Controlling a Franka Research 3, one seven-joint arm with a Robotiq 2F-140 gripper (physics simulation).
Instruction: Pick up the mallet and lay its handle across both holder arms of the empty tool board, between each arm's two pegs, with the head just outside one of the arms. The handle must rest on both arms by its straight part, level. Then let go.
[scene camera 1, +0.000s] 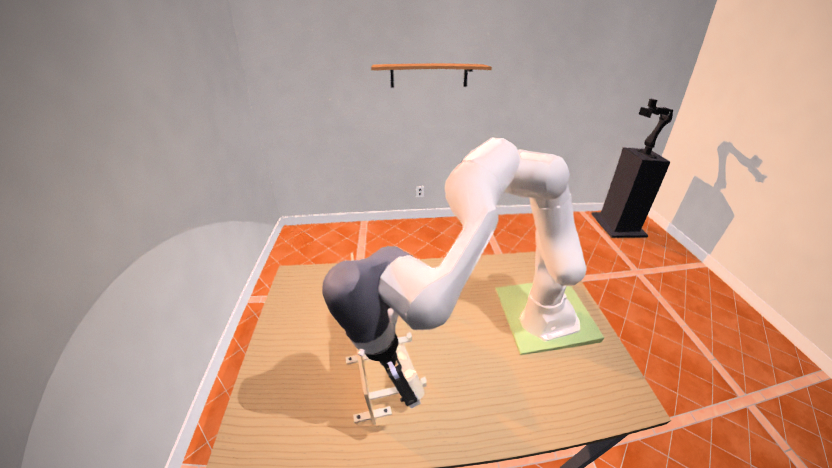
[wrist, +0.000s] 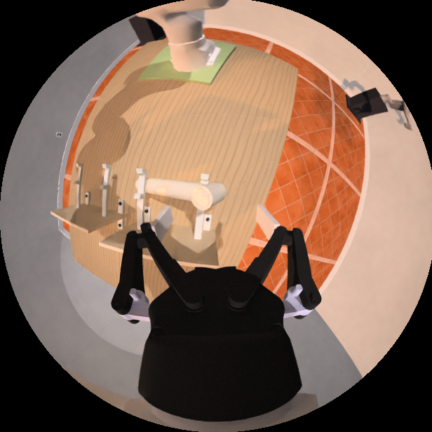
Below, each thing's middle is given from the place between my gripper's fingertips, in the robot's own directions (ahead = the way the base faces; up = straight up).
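Labels:
Pale mallet (wrist: 203, 196): 11 cm below my hand, 12 cm to the right of it.

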